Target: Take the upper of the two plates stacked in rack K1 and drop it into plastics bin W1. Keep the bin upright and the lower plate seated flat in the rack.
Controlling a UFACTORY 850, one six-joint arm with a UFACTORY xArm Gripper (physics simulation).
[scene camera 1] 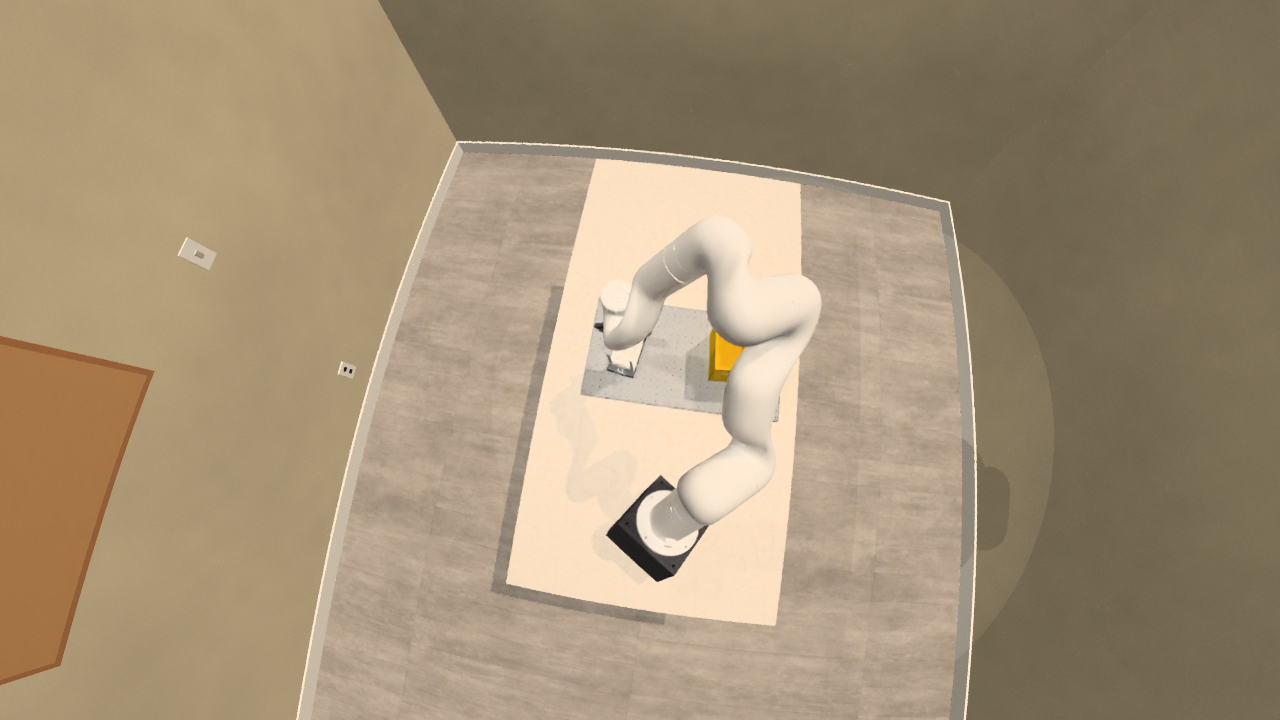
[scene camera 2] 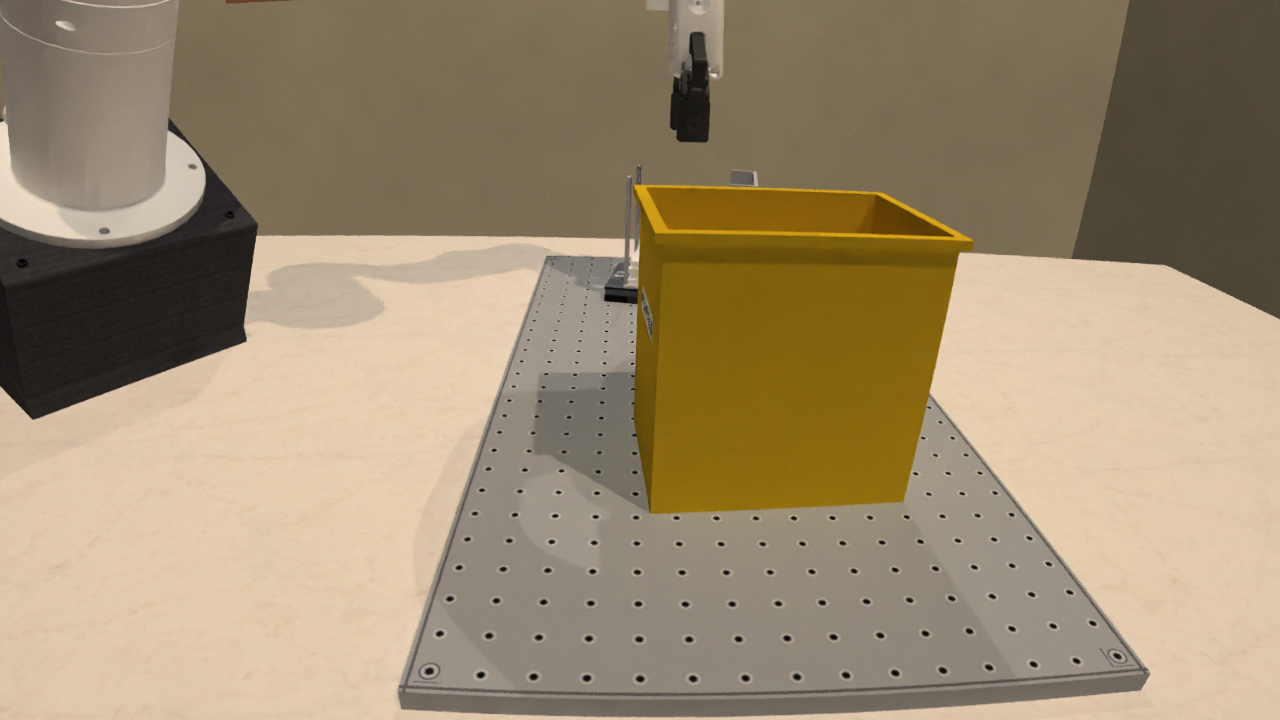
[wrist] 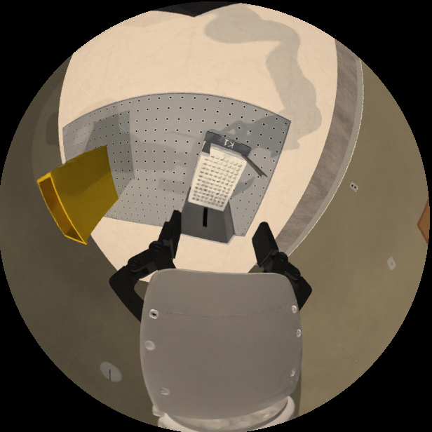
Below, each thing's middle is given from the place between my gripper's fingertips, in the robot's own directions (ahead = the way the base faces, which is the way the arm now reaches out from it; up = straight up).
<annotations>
The yellow bin W1 (scene camera 2: 787, 339) lies 35 cm to the right of my hand, 9 cm below it and 3 cm ahead of it.
</annotations>
